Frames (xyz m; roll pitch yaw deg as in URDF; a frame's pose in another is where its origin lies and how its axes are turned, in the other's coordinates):
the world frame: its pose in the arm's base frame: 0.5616 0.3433 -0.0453 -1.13 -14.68 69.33
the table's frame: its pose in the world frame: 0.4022 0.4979 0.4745 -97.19 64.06 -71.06
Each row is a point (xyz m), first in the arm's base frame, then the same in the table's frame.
Working: the arm's base frame: its pose in the table's frame: 0.1752 0.4127 -0.8313 80.33 4.94 -57.74

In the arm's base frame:
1: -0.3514 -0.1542 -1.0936
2: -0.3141 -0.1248 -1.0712
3: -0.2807 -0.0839 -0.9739
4: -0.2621 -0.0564 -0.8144
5: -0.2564 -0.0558 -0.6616
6: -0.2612 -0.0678 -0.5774
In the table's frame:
1: 0.8625 1.2948 -1.1355
2: 0.8694 1.2519 -1.1061
3: 0.8145 1.1721 -1.0525
4: 0.6978 1.0710 -1.0004
5: 0.5747 0.9839 -0.9747
6: 0.5004 0.9424 -0.9720

